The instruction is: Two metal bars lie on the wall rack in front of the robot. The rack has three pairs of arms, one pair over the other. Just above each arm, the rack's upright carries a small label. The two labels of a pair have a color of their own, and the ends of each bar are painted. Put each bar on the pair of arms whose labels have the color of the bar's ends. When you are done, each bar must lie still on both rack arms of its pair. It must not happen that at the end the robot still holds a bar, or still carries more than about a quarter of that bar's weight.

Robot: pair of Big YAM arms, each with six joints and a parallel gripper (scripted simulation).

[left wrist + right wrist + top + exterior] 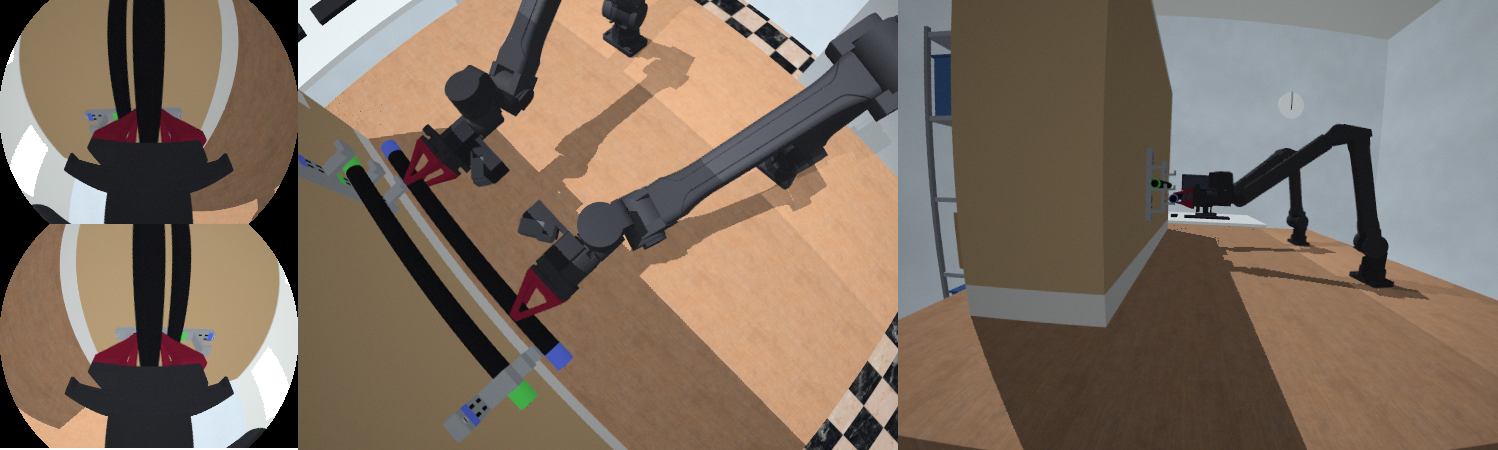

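My right hand is 150 mm to the right of the blue-ended bar. The rest, counted from my right hand: brown wall: 250 mm ahead, 170 mm to the left, 200 mm above; green-ended bar: 60 mm ahead, 150 mm to the left, 50 mm above.
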